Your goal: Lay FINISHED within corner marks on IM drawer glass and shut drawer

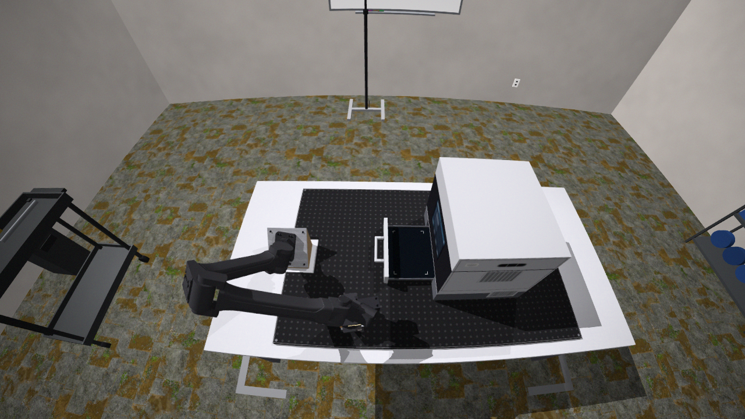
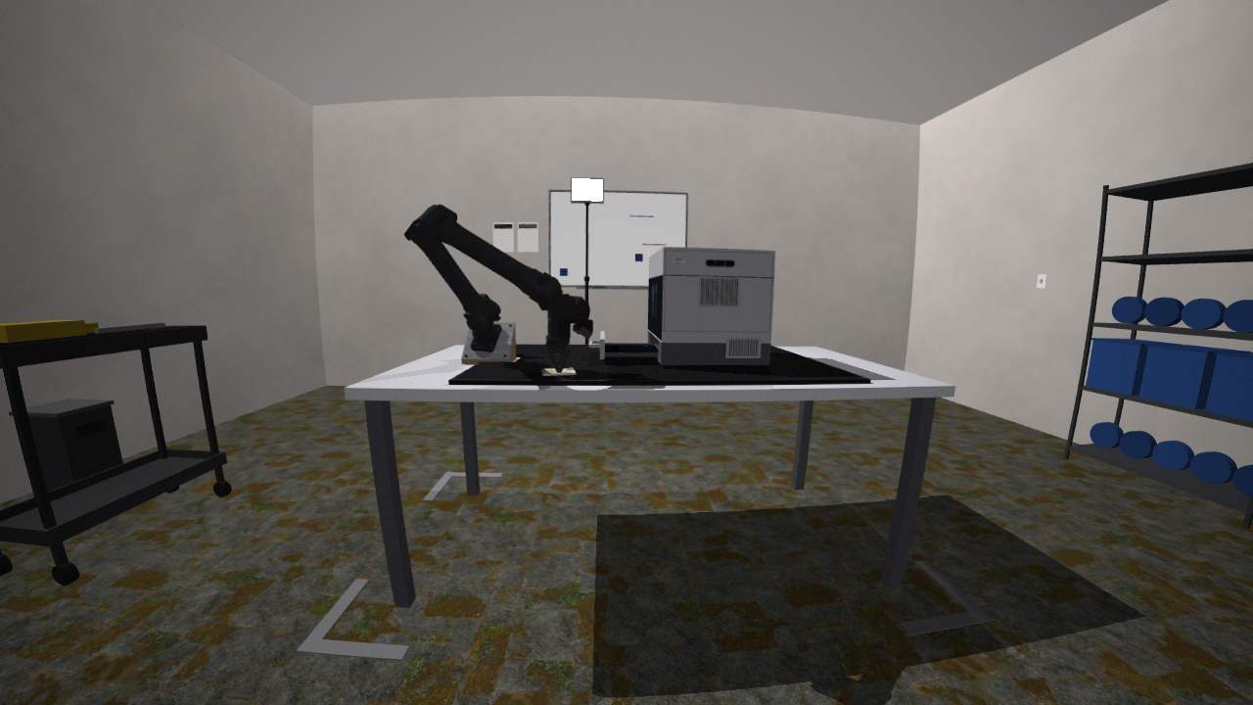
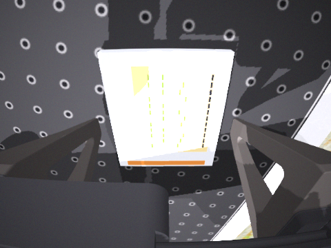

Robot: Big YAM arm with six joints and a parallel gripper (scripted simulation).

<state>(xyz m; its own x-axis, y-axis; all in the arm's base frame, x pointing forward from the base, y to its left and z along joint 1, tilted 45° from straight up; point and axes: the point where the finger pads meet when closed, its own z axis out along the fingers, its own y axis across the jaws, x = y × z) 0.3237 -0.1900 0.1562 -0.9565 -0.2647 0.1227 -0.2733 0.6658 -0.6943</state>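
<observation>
Now: hand 10 mm past the finished cassette and 10 mm above it. From my hand the other things lie so: imager drawer: 300 mm to the left, 220 mm ahead, 20 mm above.
</observation>
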